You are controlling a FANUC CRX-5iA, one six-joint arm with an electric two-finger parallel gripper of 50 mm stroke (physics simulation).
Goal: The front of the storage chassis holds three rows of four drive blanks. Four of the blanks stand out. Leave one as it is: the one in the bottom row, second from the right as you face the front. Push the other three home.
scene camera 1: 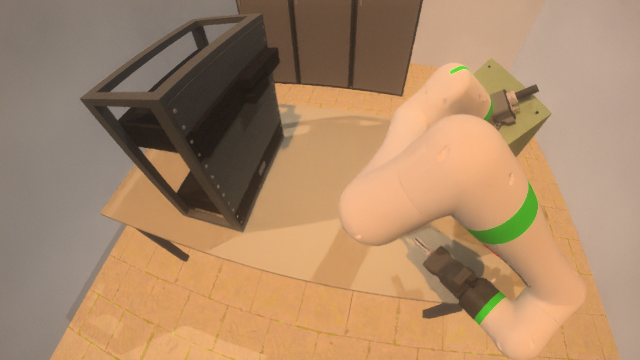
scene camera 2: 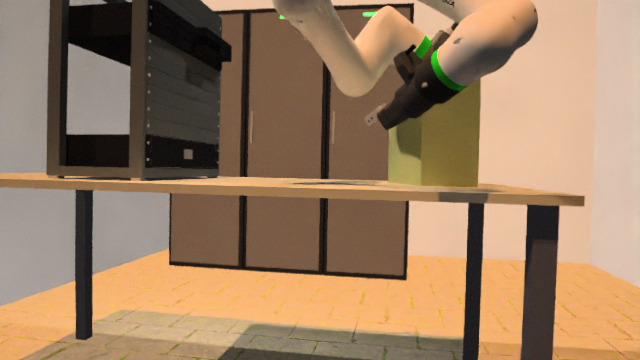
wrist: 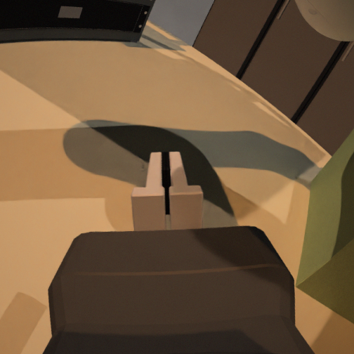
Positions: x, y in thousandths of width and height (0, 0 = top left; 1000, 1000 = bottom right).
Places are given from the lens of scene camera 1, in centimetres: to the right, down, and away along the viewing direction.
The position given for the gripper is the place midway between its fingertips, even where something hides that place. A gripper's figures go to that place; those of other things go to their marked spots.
gripper (scene camera 1: 651, 668): 28, 18, 65
black open-frame rack (scene camera 1: 341, 301): -25, -18, 55
